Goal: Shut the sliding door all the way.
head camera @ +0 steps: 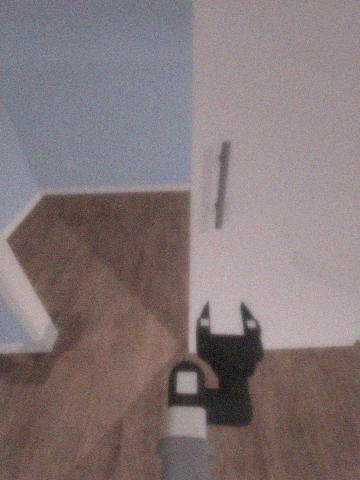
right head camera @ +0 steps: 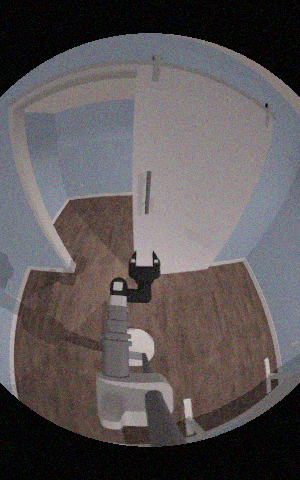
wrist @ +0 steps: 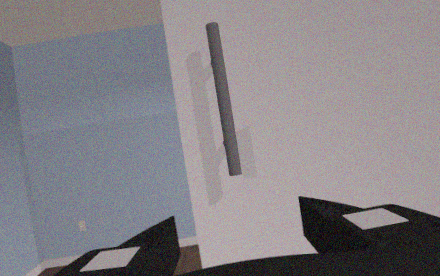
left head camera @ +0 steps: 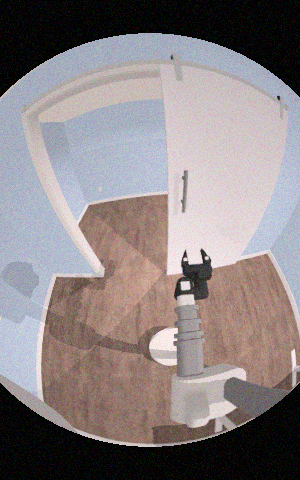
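Pixels of known places: gripper, between the fingertips: (head camera: pixel 224 303) (right head camera: pixel 144 251) (wrist: pixel 239 225) (left head camera: pixel 192 249); robot's base, origin of its link: (right head camera: pixel 133 346) (left head camera: pixel 169 345).
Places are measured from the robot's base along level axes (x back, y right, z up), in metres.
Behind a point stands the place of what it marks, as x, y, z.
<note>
The white sliding door (head camera: pixel 300 200) {-0.936, 0.412, 1.069} (left head camera: pixel 225 150) {-0.935, 0.400, 1.445} (right head camera: pixel 200 150) {-0.937, 0.427, 1.469} (wrist: pixel 325 100) {-0.931, 0.340, 1.122} covers the right part of the doorway, and the left part stands open. Its grey vertical bar handle (head camera: pixel 223 185) {-0.844, 0.108, 1.171} (left head camera: pixel 185 191) {-0.845, 0.110, 1.162} (right head camera: pixel 148 192) {-0.845, 0.113, 1.164} (wrist: pixel 223 100) {-0.845, 0.105, 1.146} is near the door's left edge. My gripper (head camera: pixel 225 305) {-0.495, 0.091, 1.018} (left head camera: pixel 194 251) {-0.495, 0.091, 1.018} (right head camera: pixel 144 255) {-0.495, 0.091, 1.018} (wrist: pixel 239 225) {-0.495, 0.091, 1.018} is open, with nothing between its fingers. It points toward the door and shows below the handle in the head views. In the wrist view the handle is above and between the fingertips, apart from them.
The white door frame post (head camera: pixel 27 295) {-0.960, -0.900, 0.450} (left head camera: pixel 60 200) {-0.957, -0.900, 1.171} (right head camera: pixel 37 200) {-0.956, -0.900, 1.104} stands on the left of the opening. A top rail with hangers (left head camera: pixel 177 67) {-0.909, 0.102, 1.987} (right head camera: pixel 156 69) {-0.909, 0.107, 1.976} carries the door. Blue walls flank the doorway. White legs of furniture (right head camera: pixel 188 412) show at the lower right.
</note>
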